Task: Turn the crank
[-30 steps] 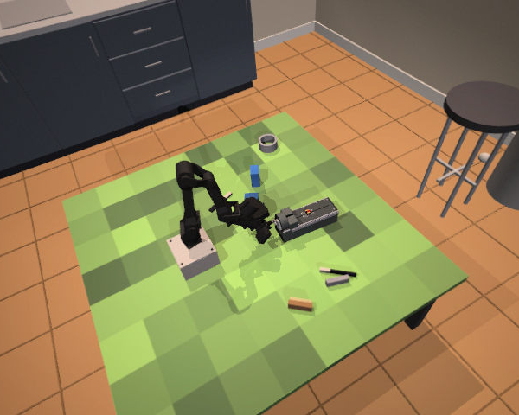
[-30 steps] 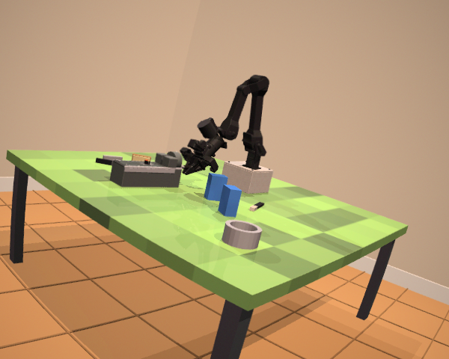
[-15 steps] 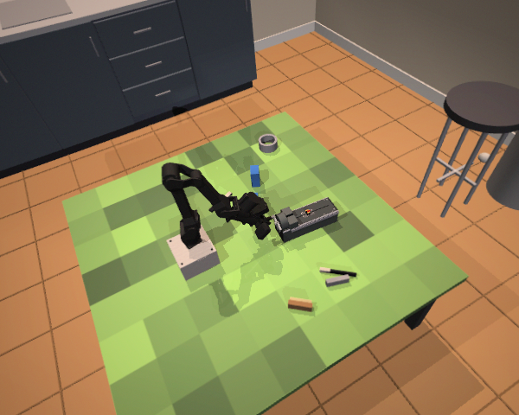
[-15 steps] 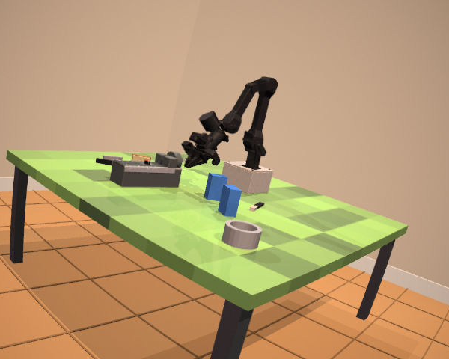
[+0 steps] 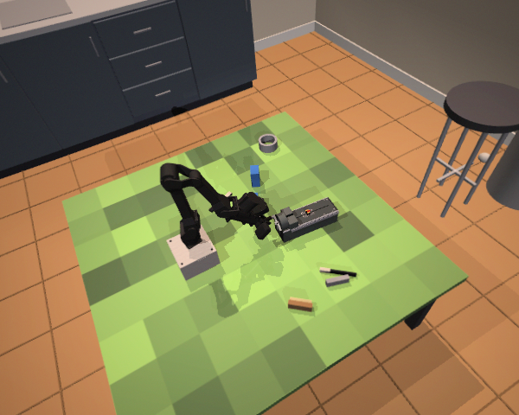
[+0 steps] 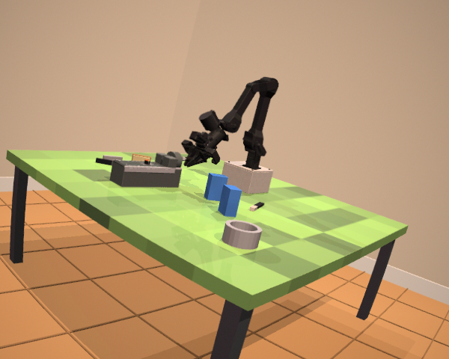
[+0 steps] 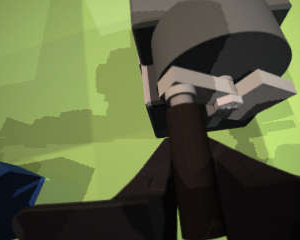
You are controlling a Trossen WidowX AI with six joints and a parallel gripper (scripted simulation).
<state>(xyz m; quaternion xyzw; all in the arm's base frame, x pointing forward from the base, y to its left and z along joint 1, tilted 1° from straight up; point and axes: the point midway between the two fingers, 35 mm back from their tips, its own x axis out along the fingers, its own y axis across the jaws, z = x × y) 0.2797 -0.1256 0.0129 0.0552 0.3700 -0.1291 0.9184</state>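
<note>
The crank handle lies 2 cm behind my gripper tip and 3 cm above it. The rest, counted from my gripper tip: grey bar: 4 cm ahead, 35 cm to the right, 6 cm below; then wooden block: 13 cm behind, 33 cm to the right, 6 cm below; then red pointer: 16 cm ahead, 7 cm to the right.
</note>
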